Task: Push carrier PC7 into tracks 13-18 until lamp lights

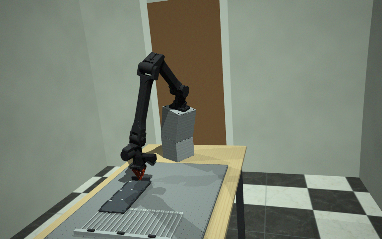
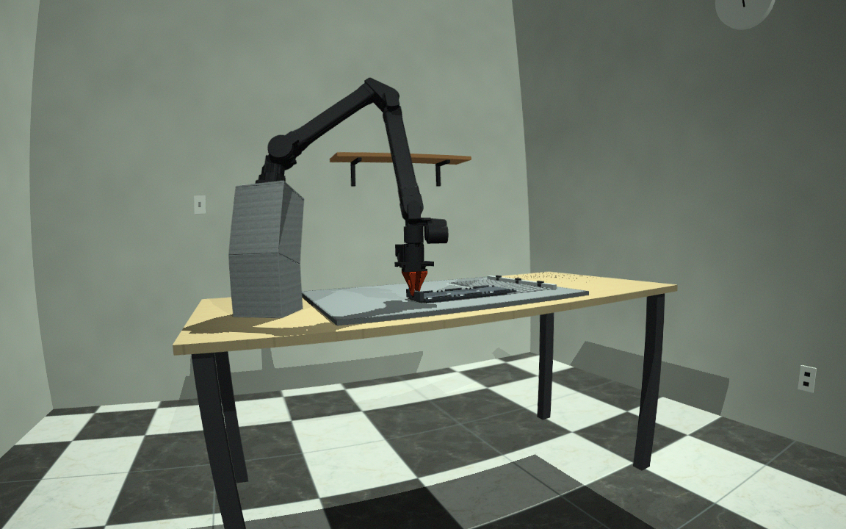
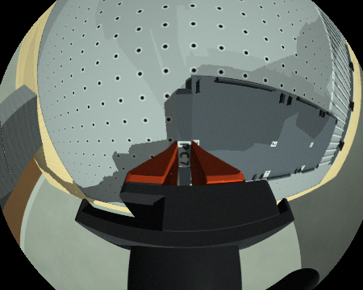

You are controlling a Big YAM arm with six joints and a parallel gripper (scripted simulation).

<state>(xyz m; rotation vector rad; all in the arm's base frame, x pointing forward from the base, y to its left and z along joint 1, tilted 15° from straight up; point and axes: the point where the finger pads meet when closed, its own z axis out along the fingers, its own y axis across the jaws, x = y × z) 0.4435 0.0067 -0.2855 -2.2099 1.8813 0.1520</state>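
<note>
Right now the carrier PC7 is 16 cm ahead of my hand, 3 cm to the left of it and 1 cm below it.
</note>
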